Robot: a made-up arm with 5 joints. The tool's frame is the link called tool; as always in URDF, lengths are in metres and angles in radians. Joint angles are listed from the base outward. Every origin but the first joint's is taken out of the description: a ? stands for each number. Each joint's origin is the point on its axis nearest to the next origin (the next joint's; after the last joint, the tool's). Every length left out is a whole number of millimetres.
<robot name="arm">
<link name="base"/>
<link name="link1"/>
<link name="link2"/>
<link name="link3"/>
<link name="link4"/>
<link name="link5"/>
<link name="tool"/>
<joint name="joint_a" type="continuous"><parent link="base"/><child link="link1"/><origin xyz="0.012 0.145 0.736" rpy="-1.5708 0 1.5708"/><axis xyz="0 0 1"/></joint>
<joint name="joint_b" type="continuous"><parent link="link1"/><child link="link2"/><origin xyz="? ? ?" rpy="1.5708 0 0"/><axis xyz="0 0 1"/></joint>
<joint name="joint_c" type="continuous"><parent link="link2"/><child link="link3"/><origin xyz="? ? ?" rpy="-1.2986 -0.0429 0.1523"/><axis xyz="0 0 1"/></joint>
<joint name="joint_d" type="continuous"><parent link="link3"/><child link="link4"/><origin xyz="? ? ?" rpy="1.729 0 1.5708"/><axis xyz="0 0 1"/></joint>
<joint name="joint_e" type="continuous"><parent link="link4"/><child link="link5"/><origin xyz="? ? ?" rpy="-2.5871 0.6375 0.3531"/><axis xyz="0 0 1"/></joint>
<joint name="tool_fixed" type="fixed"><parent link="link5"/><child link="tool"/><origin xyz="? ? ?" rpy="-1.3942 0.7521 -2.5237"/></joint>
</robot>
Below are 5 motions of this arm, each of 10 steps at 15 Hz.
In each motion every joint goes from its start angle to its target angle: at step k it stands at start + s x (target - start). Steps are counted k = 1, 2, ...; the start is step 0. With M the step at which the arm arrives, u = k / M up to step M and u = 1 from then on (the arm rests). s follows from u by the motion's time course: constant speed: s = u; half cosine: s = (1 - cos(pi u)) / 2; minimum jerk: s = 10 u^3 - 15 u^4 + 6 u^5.
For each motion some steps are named. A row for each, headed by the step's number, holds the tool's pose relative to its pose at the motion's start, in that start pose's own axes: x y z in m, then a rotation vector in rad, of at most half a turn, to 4 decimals.
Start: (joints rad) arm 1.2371 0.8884 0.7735 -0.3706 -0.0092
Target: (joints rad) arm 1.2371 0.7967 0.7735 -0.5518 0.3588
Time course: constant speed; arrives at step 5
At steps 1, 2, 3, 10:
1: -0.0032 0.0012 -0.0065 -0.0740 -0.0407 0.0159
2: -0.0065 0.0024 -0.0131 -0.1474 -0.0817 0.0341
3: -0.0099 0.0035 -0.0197 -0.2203 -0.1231 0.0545
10: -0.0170 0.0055 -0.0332 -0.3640 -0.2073 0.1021

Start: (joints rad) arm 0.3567 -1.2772 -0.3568 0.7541 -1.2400
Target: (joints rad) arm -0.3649 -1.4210 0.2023 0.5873 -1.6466
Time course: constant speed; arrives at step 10
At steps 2, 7, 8, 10:
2: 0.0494 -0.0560 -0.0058 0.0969 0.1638 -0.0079
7: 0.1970 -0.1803 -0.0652 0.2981 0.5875 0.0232
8: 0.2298 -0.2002 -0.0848 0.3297 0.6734 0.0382
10: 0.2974 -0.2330 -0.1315 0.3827 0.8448 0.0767

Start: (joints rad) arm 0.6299 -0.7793 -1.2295 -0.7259 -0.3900
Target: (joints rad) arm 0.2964 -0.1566 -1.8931 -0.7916 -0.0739
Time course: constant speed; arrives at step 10
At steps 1, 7, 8, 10:
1: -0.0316 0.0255 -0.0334 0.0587 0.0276 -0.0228
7: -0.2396 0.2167 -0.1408 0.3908 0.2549 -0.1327
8: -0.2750 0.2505 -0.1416 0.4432 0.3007 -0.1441
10: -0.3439 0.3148 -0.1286 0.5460 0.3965 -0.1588

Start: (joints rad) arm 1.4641 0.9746 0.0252 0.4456 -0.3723
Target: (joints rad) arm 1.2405 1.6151 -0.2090 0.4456 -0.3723
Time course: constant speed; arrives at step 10
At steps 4, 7, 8, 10:
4: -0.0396 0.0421 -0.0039 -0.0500 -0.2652 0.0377
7: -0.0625 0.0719 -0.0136 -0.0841 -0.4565 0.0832
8: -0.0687 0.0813 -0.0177 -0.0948 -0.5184 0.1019
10: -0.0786 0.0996 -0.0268 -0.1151 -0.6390 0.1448

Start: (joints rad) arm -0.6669 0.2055 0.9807 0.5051 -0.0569
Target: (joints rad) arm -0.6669 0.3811 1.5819 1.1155 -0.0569
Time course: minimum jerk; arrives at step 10
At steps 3, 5, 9, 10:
3: 0.0288 0.0075 0.0225 0.0558 0.0175 0.1029
5: 0.0835 0.0339 0.0699 0.1644 0.0913 0.3045
9: 0.1512 0.0956 0.1372 0.3015 0.2843 0.5557
10: 0.1523 0.0969 0.1383 0.3036 0.2885 0.5595

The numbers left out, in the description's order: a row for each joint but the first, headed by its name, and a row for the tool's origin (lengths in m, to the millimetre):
joint_b: -0.26 -0.246 0
joint_c: 0.078 0.125 0
joint_d: -0.086 -0.391 0
joint_e: 0.028 -0.147 0
tool: 0.012 -0.028 0

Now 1 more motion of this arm.
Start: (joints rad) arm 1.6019 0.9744 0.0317 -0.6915 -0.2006
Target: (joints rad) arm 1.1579 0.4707 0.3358 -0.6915 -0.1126
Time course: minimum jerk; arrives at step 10
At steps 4, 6, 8, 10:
4: -0.0343 -0.0218 0.0668 -0.1472 0.0927 0.0701
6: -0.0727 -0.0289 0.1376 -0.2794 0.2166 0.1501
8: -0.1005 -0.0238 0.1822 -0.3475 0.3132 0.2036
10: -0.1069 -0.0216 0.1914 -0.3597 0.3354 0.2148

